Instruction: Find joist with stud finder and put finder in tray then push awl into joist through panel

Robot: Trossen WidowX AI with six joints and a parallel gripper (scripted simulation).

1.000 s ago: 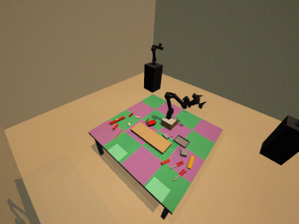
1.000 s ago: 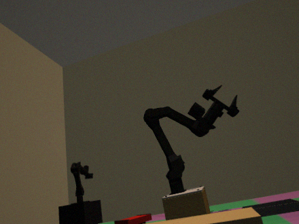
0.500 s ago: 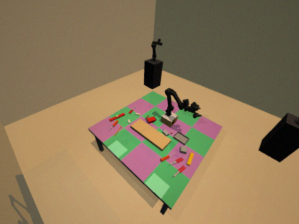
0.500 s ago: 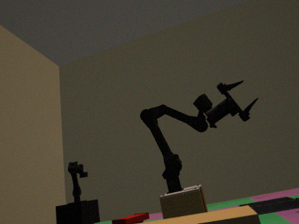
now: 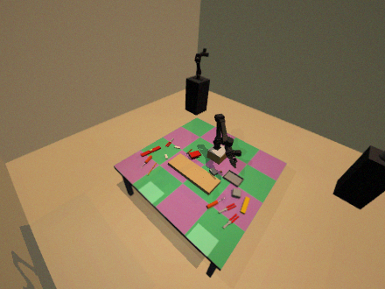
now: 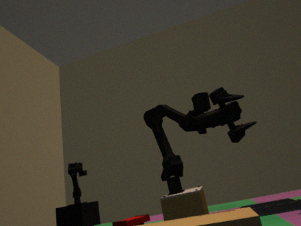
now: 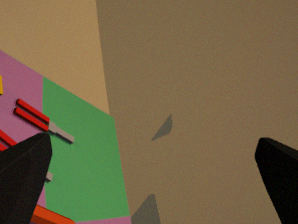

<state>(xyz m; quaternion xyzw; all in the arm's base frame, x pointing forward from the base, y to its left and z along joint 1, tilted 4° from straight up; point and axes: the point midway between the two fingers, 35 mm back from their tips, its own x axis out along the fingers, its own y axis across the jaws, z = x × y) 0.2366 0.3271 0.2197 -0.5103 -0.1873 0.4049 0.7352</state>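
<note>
My gripper tip is now 6 cm past the stud finder, 49 cm to the left of it and 30 cm above it. From my gripper tip the other things lie so: grey block 1 cm behind, 9 cm to the left, 30 cm below; then yellow bar 3 cm ahead, 21 cm to the left, 30 cm below; then grey tray 14 cm behind, 2 cm to the right, 30 cm below.
</note>
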